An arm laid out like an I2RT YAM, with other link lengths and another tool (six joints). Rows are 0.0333 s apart.
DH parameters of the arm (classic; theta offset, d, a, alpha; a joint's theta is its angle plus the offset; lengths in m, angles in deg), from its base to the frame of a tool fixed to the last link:
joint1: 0 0.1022 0.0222 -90
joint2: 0 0 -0.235 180
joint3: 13.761 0 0.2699 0
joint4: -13.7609 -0.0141 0.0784 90
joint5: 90 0.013 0 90
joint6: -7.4 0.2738 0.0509 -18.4
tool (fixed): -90 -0.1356 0 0
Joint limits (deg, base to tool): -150..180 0..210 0..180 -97..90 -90..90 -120..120
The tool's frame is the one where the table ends.
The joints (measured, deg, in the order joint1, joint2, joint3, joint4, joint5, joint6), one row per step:
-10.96 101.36 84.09 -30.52 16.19 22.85
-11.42 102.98 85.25 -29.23 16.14 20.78
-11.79 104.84 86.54 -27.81 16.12 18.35
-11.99 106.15 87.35 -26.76 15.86 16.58
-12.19 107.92 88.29 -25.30 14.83 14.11
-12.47 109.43 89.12 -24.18 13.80 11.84
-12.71 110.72 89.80 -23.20 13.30 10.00
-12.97 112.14 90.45 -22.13 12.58 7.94
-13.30 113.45 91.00 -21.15 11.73 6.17
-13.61 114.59 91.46 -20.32 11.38 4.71
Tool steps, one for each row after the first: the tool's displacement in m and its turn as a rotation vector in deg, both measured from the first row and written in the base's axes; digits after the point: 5 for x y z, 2 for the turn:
0.00879 -0.00461 -0.00023 -1.33 0.01 1.04
0.01892 -0.00865 -0.00107 -2.93 0.15 2.38
0.02644 -0.01047 -0.00263 -3.92 0.29 3.58
0.03749 -0.01088 -0.00666 -4.83 0.46 5.80
0.04658 -0.01170 -0.01042 -5.62 0.72 7.81
0.05352 -0.01314 -0.01351 -6.51 0.97 9.18
0.06104 -0.01423 -0.01796 -7.38 1.32 10.85
0.06755 -0.01568 -0.02281 -7.98 1.58 12.34
0.07227 -0.01795 -0.02699 -8.70 1.91 13.28

